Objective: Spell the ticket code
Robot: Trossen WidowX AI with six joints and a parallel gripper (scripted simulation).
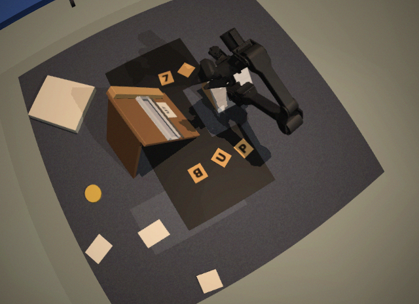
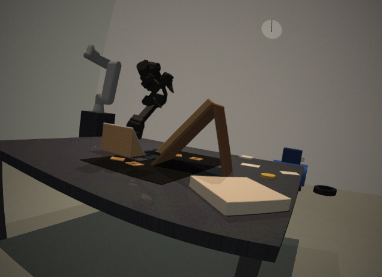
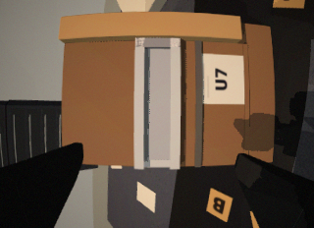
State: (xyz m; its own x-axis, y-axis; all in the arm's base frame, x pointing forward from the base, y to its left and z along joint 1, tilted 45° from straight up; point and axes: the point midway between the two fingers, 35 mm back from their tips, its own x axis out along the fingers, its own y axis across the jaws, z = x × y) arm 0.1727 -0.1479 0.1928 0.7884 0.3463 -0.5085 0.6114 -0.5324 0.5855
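Right now the letter tile is 270 mm below my gripper tip, 230 mm to the right of it and 20 mm ahead of it. From my gripper tip the other things lie so: white ticket (190 mm below, 100 mm ahead, 60 mm to the right); dark mat (270 mm below, 20 mm to the right, 10 mm ahead); yellow disc (500 mm ahead, 260 mm below, 90 mm to the left).
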